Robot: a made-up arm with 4 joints.
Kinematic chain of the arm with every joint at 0, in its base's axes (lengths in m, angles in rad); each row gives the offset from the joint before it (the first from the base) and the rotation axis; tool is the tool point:
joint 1: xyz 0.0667 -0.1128 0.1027 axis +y
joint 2: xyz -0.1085 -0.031 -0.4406 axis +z
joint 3: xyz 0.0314 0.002 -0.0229 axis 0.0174 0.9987 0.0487
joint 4: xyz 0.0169 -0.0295 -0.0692 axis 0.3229 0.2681 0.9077
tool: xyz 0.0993 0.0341 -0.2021
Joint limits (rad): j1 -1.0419..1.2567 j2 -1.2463..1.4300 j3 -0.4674..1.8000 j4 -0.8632..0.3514
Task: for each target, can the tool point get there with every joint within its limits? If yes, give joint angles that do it. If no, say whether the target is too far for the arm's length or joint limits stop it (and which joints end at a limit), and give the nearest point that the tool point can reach.
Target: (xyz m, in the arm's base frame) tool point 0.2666 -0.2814 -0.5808
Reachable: yes | joints -0.2424 -0.6834 -0.1380 -0.1512
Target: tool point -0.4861 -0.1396 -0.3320
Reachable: yes | joints 1.0624 0.5487 -0.0895 -0.6955
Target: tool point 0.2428 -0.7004 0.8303
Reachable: no: too far | nearest point -0.4726 -0.3304 0.2281 | short by 1.006 m
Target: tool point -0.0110 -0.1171 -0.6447
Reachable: yes | joints -0.1821 0.1600 0.7902 0.2265
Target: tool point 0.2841 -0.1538 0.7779
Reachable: no: joint limits stop it (at a limit: joint 1, joint 3, joint 4) | nearest point -0.4973 -0.1493 0.3042 | short by 0.914 m
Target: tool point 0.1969 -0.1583 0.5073
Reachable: no: joint limits stop it (at a limit: joint 1, joint 3, joint 4) | nearest point -0.4972 -0.1596 0.3038 | short by 0.723 m
